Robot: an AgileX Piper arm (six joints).
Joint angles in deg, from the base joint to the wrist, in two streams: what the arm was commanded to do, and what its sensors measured. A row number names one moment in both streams.
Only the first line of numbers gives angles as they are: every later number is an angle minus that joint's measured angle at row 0.
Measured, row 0:
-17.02, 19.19, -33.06, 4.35, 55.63, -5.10
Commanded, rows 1 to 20:
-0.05, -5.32, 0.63, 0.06, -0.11, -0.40
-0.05, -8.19, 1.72, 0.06, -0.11, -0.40
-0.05, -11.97, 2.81, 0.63, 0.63, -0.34
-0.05, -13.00, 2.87, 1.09, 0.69, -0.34
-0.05, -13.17, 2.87, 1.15, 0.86, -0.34
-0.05, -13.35, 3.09, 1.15, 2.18, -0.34
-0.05, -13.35, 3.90, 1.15, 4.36, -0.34
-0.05, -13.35, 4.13, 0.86, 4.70, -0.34
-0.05, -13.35, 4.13, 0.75, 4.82, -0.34
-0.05, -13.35, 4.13, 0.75, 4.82, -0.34
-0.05, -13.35, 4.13, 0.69, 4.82, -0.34
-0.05, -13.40, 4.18, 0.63, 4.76, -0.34
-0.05, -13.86, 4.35, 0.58, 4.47, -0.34
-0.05, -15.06, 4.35, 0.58, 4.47, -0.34
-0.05, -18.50, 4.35, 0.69, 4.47, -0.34
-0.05, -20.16, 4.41, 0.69, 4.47, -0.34
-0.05, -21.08, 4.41, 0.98, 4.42, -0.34
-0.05, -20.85, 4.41, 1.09, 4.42, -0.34
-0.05, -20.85, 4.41, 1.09, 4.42, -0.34
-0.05, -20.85, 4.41, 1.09, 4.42, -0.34
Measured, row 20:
0.00, -19.36, 4.18, 0.75, 4.76, 0.00
